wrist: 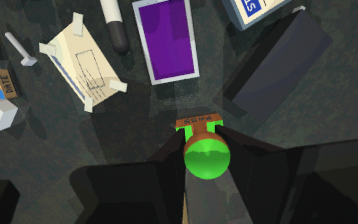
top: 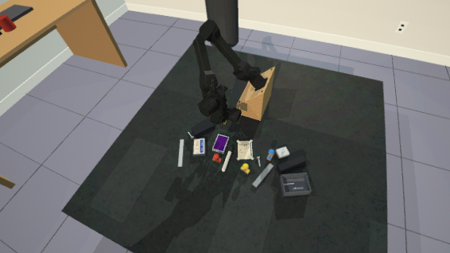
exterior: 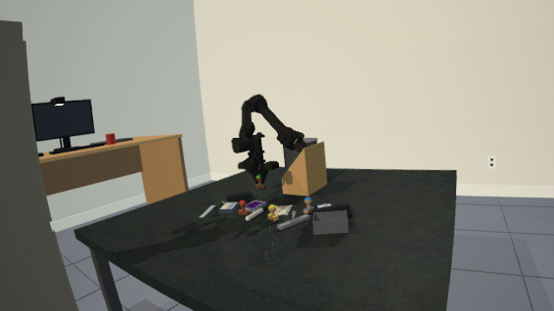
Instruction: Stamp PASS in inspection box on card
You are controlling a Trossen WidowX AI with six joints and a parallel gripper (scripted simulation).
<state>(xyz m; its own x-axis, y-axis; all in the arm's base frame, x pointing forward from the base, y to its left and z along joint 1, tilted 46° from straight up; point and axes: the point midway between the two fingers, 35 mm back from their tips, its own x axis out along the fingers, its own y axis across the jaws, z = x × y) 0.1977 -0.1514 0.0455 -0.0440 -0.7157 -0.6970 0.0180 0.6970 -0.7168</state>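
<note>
The purple ink pad is 80 mm ahead of my gripper tip, 70 mm below it and 20 mm to the left of it. The rest, counted from my gripper tip: green-knobbed PASS stamp (right at my gripper tip); dark block (100 mm to the right, 60 mm below, 40 mm ahead); white marker (130 mm ahead, 80 mm to the left, 70 mm below).
</note>
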